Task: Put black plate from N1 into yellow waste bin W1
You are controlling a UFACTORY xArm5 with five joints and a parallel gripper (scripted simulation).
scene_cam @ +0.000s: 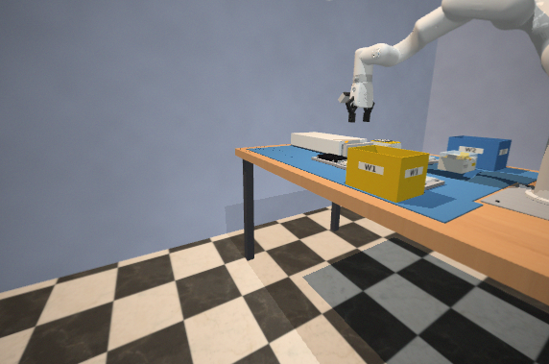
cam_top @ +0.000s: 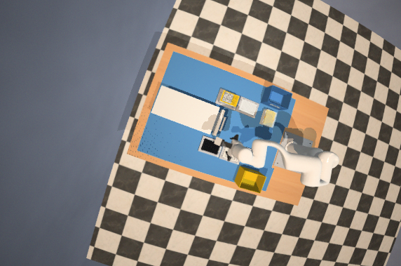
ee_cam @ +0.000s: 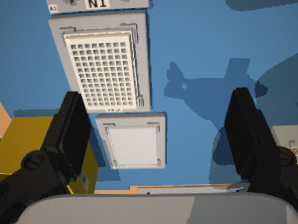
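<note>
The black plate lies 180 mm below my hand, 80 mm ahead of it and 70 mm to the left of it. From my hand the other things lie so: drawer 200 mm ahead, 170 mm below, 120 mm to the right; then white cooler 270 mm ahead, 160 mm below, 120 mm to the right; then white plate 180 mm below, 90 mm behind, 70 mm to the left.
</note>
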